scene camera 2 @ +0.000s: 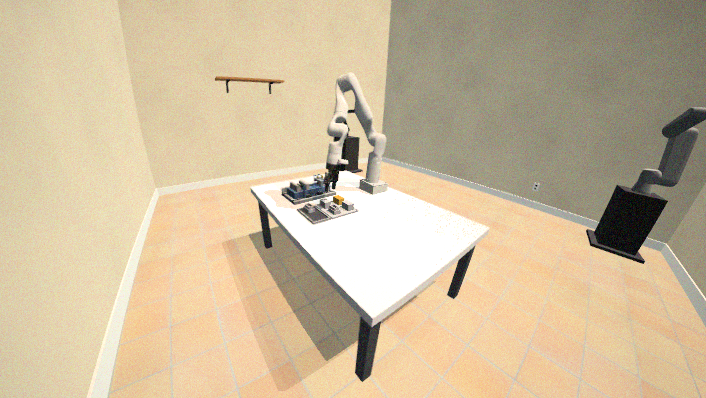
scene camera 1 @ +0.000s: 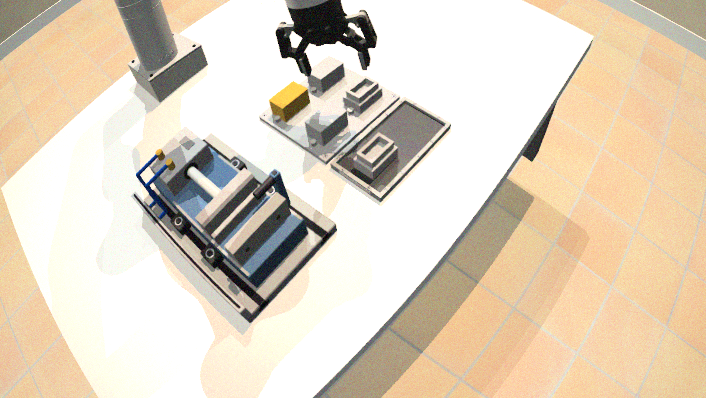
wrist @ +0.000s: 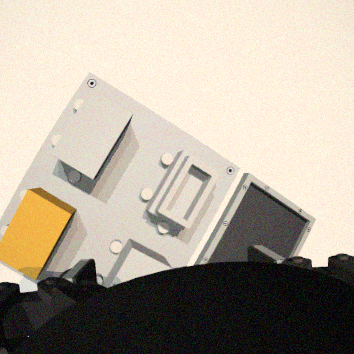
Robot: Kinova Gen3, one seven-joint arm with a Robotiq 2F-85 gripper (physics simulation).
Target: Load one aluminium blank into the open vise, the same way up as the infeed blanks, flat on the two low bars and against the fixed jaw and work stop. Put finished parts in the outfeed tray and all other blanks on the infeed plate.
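Places are measured from the arm's base along level axes (x ahead, y left, z up), in metres.
Where they show: gripper, fingertip midpoint: (scene camera 2: 330, 190) (scene camera 1: 336, 70); arm's base, origin of the base link: (scene camera 2: 371, 180) (scene camera 1: 159, 58).
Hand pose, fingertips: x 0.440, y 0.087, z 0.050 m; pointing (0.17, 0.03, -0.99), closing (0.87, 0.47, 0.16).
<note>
Each offset is from my fingertips to the top centre of the thing. "spot": to the spot under its first point.
The gripper (scene camera 1: 335, 69) (scene camera 2: 331, 188) (wrist: 174, 265) is open and empty, above the infeed plate (scene camera 1: 325, 106) (wrist: 100, 215). A grey blank @[0.069 m down, 0.078 m back, 0.058 m left] (scene camera 1: 326, 77) (wrist: 95, 140) sits at its back; another grey blank @[spot: 0.070 m down, 0.018 m ahead, 0.061 m right] (scene camera 1: 326, 127) (wrist: 140, 265) sits nearer the vise, partly hidden in the wrist view. A stepped part with a pocket @[0.070 m down, 0.011 m ahead, 0.048 m left] (scene camera 1: 364, 95) (wrist: 185, 195) stands on the plate, pocket up. A similar part @[0.072 m down, 0.103 m ahead, 0.052 m right] (scene camera 1: 376, 152) stands in the outfeed tray (scene camera 1: 420, 125) (wrist: 270, 220). The vise is open, with a gap between its moving jaw (scene camera 1: 227, 200) and fixed jaw (scene camera 1: 260, 225); a pale low bar shows there.
A yellow block @[0.069 m down, 0.089 m back, 0.033 m right] (scene camera 1: 290, 100) (wrist: 37, 232) sits on the infeed plate. A blue upright with a black rod (scene camera 1: 264, 186) stands by the jaw gap. Blue bent pipes with orange tips @[spot: 0.004 m down, 0.108 m back, 0.275 m right] (scene camera 1: 169, 164) rise at the vise's other side. The arm's base (scene camera 1: 175, 72) stands behind the vise.
</note>
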